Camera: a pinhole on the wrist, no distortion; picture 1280 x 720 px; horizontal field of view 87.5 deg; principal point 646.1 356.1 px. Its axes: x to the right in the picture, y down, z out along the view. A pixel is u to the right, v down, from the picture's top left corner.
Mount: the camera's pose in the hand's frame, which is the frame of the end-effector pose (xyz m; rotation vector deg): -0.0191 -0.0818 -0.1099 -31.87 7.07 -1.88
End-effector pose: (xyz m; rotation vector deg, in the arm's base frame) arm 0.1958 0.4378 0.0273 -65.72 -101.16 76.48
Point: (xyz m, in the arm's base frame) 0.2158 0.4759 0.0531
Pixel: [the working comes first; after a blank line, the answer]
In the camera's frame: 0.0329 0.0192 0.0992

867 486
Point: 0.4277 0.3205 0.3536
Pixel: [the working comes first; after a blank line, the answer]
In the camera's frame: -0.1609 -0.0825 -0.2346

behind the camera
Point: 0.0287 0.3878 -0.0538
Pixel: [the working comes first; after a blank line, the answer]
In the camera's frame: 0.0048 -0.0639 0.3149

656 220
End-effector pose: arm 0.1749 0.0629 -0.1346 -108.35 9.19 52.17
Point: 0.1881 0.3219 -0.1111
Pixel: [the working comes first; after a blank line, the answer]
In the camera's frame: 0.0532 -0.2248 0.2349

outside the picture
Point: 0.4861 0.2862 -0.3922
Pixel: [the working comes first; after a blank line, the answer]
In the camera's frame: 0.4430 -0.0943 0.2232

outside the picture
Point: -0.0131 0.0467 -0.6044
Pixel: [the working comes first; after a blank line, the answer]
In the camera's frame: 0.1204 0.2812 0.5494

793 698
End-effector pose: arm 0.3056 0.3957 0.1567 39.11 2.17 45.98
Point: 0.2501 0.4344 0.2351
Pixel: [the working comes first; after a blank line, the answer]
In the camera's frame: -0.0034 0.0834 0.2120

635 619
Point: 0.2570 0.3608 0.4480
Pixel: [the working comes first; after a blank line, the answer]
In the camera's frame: -0.0296 0.0420 0.4320

600 421
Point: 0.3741 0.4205 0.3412
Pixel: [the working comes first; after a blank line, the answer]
In the camera's frame: 0.0853 -0.0057 0.3170

826 344
